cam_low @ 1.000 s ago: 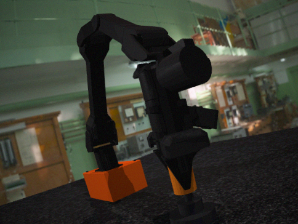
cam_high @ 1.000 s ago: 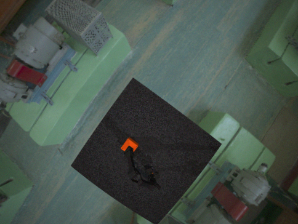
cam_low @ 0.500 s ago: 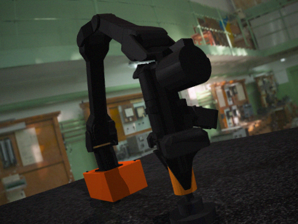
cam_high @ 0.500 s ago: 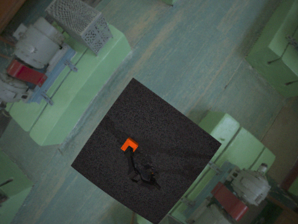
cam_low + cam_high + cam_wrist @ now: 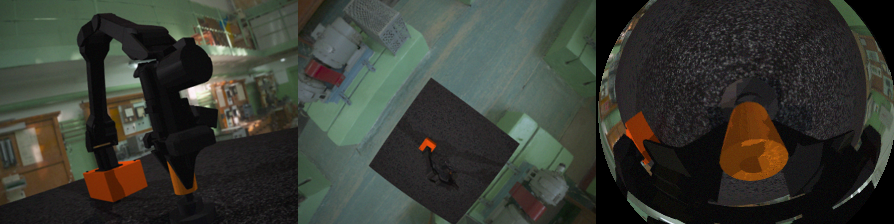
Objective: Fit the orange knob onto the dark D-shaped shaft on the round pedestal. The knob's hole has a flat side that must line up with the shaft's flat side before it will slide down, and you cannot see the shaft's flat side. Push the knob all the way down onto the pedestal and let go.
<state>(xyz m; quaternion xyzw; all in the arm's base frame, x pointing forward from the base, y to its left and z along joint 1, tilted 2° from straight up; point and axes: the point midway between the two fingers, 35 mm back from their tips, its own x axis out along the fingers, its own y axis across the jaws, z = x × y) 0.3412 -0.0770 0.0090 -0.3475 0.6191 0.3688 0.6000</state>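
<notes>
My gripper tip is 40 mm above the dark shaft pedestal. Also, from my gripper tip: orange knob: 20 mm above.
</notes>
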